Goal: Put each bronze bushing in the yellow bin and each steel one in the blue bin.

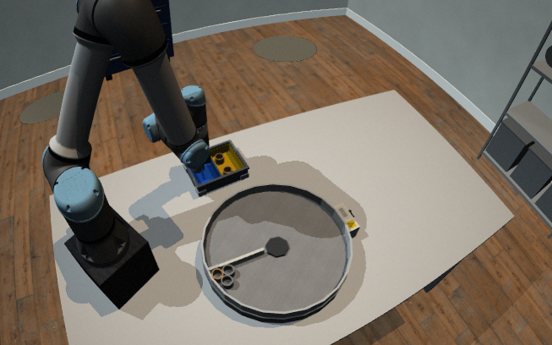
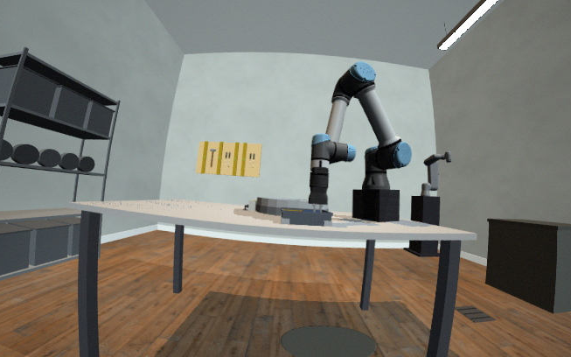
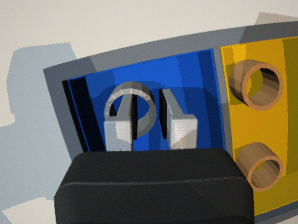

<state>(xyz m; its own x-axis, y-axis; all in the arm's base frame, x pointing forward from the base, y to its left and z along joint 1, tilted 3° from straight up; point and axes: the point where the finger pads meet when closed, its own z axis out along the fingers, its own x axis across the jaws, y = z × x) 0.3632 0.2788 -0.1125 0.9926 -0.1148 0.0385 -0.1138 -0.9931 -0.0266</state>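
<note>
My hand is 50 mm short of the bin and 30 mm to the left of it. The rest, counted from my hand: round grey turntable (100 mm ahead, 400 mm to the right, 20 mm above).
</note>
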